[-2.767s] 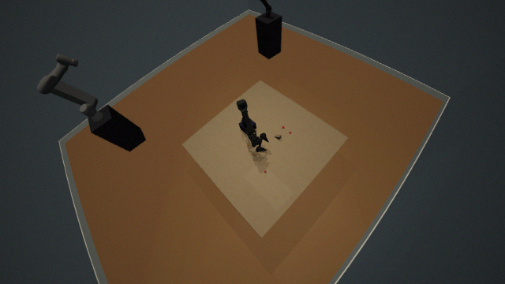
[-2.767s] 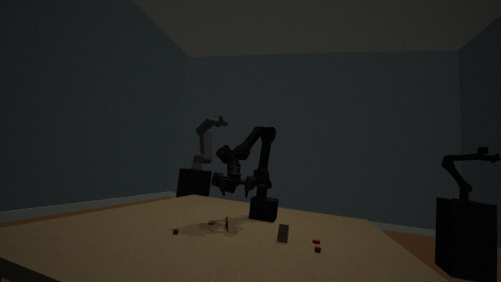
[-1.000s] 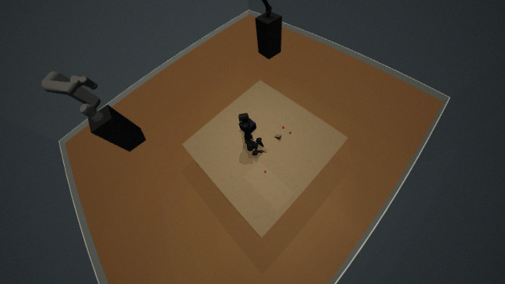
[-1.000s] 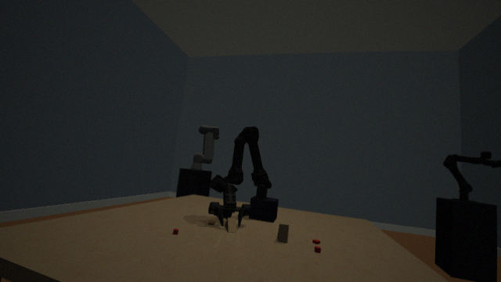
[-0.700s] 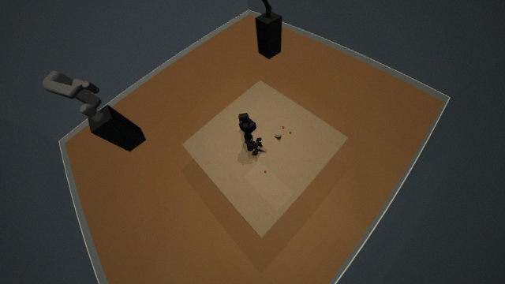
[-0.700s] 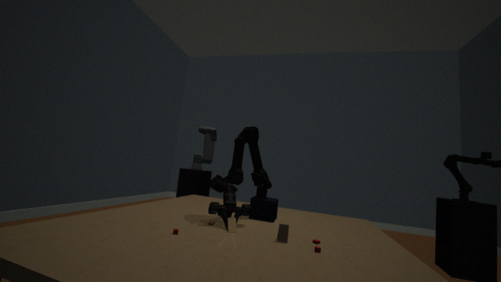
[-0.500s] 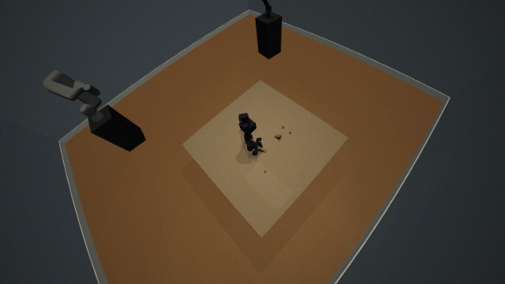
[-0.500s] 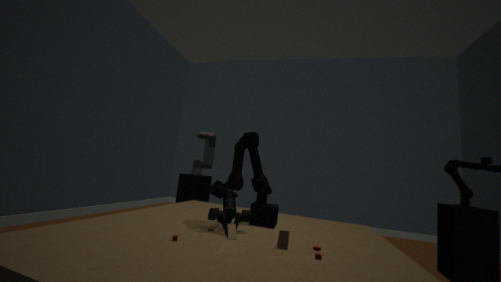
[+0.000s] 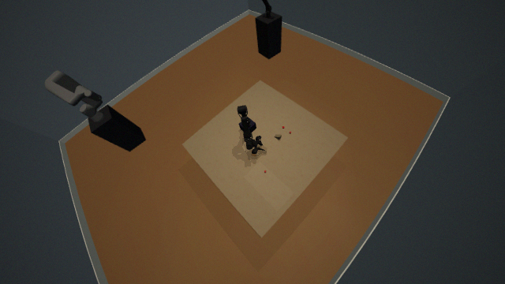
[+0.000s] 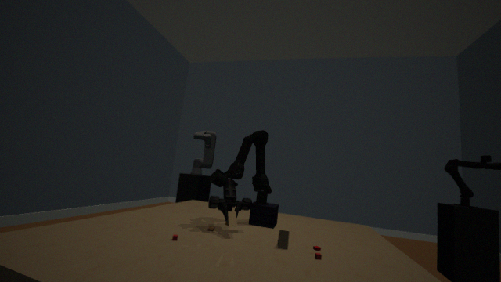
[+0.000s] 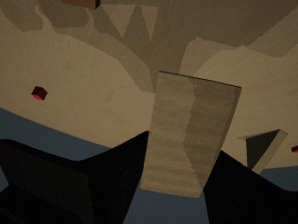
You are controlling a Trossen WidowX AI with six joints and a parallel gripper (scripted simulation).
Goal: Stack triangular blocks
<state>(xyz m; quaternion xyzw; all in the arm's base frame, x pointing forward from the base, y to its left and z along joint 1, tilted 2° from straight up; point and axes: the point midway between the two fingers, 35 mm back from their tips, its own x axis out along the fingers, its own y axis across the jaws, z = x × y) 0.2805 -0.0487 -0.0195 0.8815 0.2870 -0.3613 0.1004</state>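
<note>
Right now the tan piece is 100 mm to the right of my gripper tip, 60 mm below it and 30 mm behind it. Round my gripper tip: triangular block (10 mm above).
</note>
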